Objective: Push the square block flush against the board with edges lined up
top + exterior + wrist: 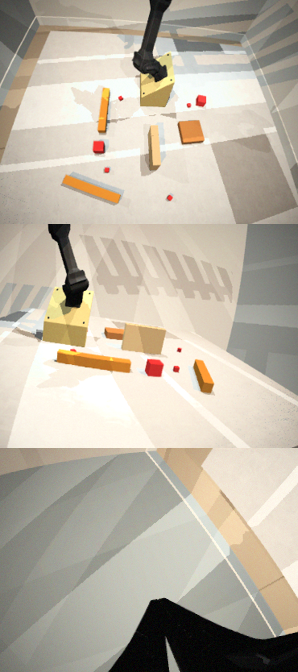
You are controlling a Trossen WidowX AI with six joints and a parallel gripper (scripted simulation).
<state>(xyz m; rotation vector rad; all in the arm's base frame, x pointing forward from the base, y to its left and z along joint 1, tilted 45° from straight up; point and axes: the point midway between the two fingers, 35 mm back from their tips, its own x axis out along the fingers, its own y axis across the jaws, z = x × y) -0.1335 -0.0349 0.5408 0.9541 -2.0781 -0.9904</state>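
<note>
The tan board is 460 mm ahead of my gripper tip, 390 mm to the left of it and 440 mm below it. Also, from my gripper tip: square block 380 mm ahead, 580 mm to the left, 480 mm below.
</note>
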